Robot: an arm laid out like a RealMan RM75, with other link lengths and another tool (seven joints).
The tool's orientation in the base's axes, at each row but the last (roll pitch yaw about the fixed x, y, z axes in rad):
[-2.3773 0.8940 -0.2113]
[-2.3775 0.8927 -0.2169]
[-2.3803 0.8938 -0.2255]
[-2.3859 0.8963 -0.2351]
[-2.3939 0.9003 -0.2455]
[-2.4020 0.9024 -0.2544]
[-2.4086 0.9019 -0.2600]
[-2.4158 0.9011 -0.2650]
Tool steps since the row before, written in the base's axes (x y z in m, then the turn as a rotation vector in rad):
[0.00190 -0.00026 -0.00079 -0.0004 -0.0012 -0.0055]
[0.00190 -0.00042 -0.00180 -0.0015 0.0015 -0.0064]
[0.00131 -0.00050 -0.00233 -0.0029 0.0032 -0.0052]
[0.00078 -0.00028 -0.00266 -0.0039 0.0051 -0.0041]
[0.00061 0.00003 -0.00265 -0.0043 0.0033 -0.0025]
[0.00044 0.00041 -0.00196 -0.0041 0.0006 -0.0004]
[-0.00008 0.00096 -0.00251 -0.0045 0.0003 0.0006]
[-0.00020 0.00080 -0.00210 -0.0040 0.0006 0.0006]
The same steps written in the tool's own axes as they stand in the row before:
[0.00181 -0.00079 -0.00062 0.0042 0.0034 0.0017]
[0.00262 -0.00027 -0.00028 0.0039 0.0029 0.0047]
[0.00269 0.00040 0.00014 0.0018 0.0024 0.0061]
[0.00259 0.00076 0.00068 0.0001 0.0015 0.0075]
[0.00244 0.00068 0.00099 -0.0011 0.0021 0.0055]
[0.00174 0.00027 0.00105 -0.0022 0.0027 0.0023]
[0.00177 0.00054 0.00195 -0.0032 0.0027 0.0017]
[0.00140 0.00054 0.00169 -0.0030 0.0022 0.0018]

